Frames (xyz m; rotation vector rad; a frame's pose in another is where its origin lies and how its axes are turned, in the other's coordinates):
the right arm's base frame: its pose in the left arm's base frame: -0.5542 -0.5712 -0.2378 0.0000 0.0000 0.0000
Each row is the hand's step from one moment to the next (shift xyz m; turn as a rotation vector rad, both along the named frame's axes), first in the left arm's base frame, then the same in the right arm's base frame.
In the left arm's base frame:
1: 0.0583 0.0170 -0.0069 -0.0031 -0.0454 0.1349
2: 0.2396 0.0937 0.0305 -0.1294 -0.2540 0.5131
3: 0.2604 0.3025 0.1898 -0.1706 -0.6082 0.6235
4: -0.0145 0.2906 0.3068 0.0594 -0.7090 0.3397
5: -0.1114 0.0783 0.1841 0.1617 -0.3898 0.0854
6: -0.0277 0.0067 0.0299 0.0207 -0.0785 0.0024
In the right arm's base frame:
1: 0.0583 0.0170 -0.0069 -0.0031 -0.0454 0.1349
2: 0.2396 0.0937 0.0305 -0.1294 -0.2540 0.5131
3: 0.2604 0.3025 0.1898 -0.1706 -0.6082 0.6235
4: -0.0145 0.2906 0.3068 0.0594 -0.7090 0.3397
5: -0.1114 0.0783 0.1841 0.1617 -0.3898 0.0854
6: -0.0277 0.0067 0.0299 0.0207 -0.0785 0.0024

